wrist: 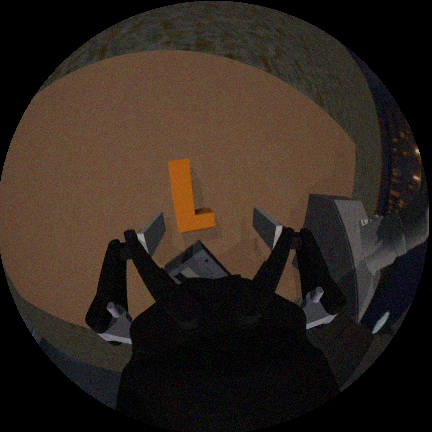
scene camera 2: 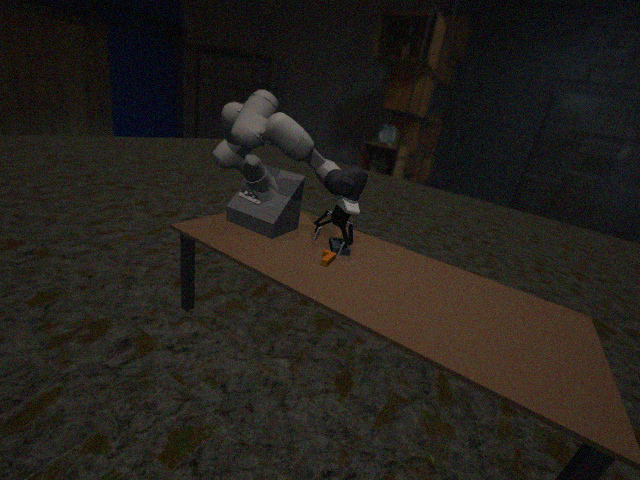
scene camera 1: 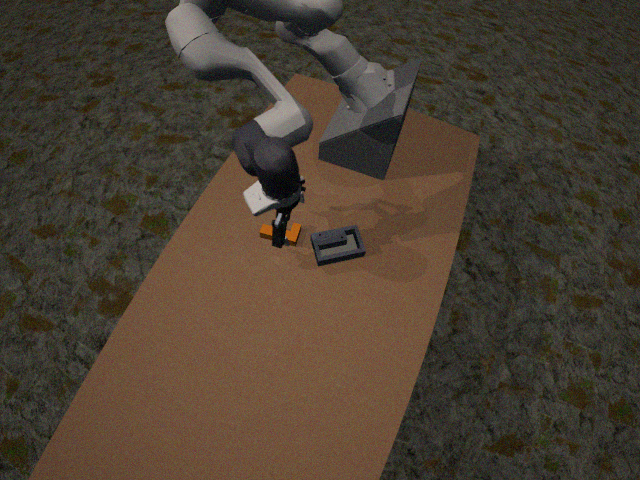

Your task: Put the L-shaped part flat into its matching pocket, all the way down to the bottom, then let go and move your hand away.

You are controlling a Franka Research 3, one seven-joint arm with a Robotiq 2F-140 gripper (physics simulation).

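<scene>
The orange L-shaped part (scene camera 1: 295, 235) (scene camera 2: 327, 257) (wrist: 184, 200) lies flat on the table, beside the dark grey block (scene camera 1: 342, 257) (scene camera 2: 333, 242) (wrist: 202, 257). In scene camera 1 the block's pocket (scene camera 1: 353, 244) is open at the top, with a pale floor. My gripper (scene camera 1: 289, 217) (scene camera 2: 328, 243) (wrist: 208, 218) is open and empty, above the part. In the wrist view the part's short leg shows between the fingertips, nearer the left one, and its long leg reaches beyond them. One finger covers the part's middle in scene camera 1. The gripper hides much of the block in the wrist view.
The brown table (scene camera 1: 232, 361) (scene camera 2: 439, 310) (wrist: 125, 115) bears the part and the block. The arm's grey wedge-shaped base (scene camera 1: 361, 142) (scene camera 2: 263, 219) (wrist: 322, 235) stands at one end of the table. A wooden shelf unit (scene camera 2: 436, 49) is in the background.
</scene>
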